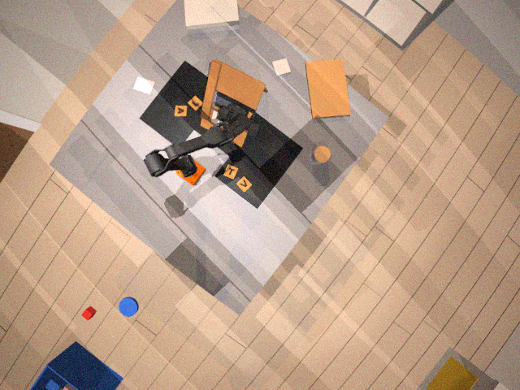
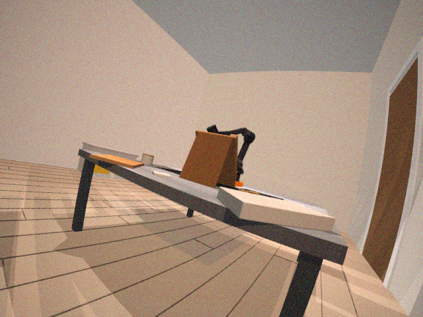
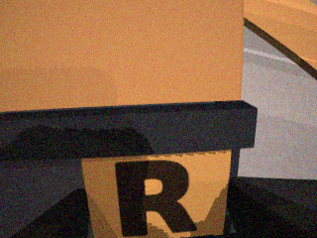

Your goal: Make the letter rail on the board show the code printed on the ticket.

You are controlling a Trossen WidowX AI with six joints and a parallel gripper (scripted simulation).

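My gripper tip is 9 cm past the white ticket, 10 cm to the right of it and 8 cm above it. Also, from my gripper tip: orange tile (right at my gripper tip); then black mat (16 cm behind, 7 cm to the left, 15 cm below); then small white block (34 cm ahead, 7 cm to the left, 15 cm below).
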